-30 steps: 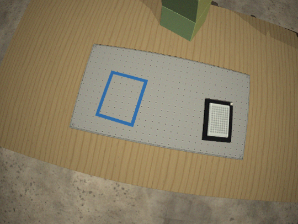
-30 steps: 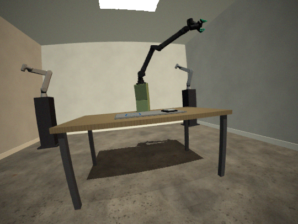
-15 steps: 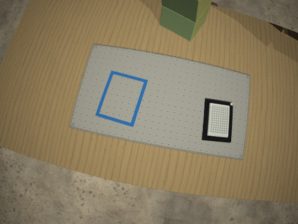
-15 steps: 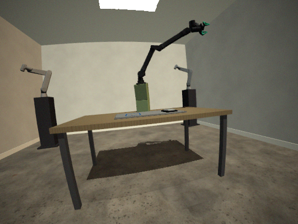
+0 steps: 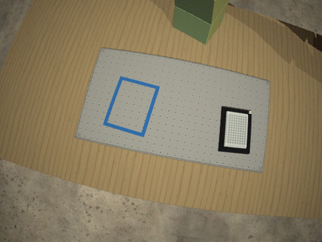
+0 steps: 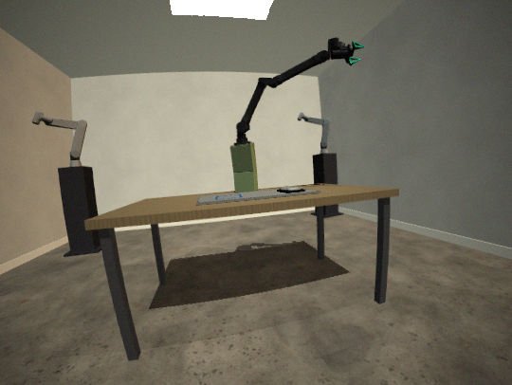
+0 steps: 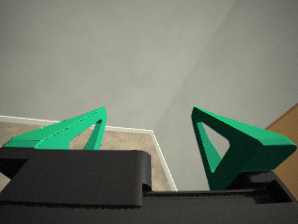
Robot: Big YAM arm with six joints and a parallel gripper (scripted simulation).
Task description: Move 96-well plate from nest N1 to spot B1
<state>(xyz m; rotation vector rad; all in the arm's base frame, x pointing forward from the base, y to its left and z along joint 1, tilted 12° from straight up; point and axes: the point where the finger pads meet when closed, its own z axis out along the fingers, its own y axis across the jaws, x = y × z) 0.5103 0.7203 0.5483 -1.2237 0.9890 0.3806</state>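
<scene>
Right now my hand is 19 cm past the white 96-well plate, 50 cm to the left of it and 86 cm above it. Also, from my hand: black plate nest N1: 19 cm behind, 50 cm to the right, 87 cm below.
</scene>
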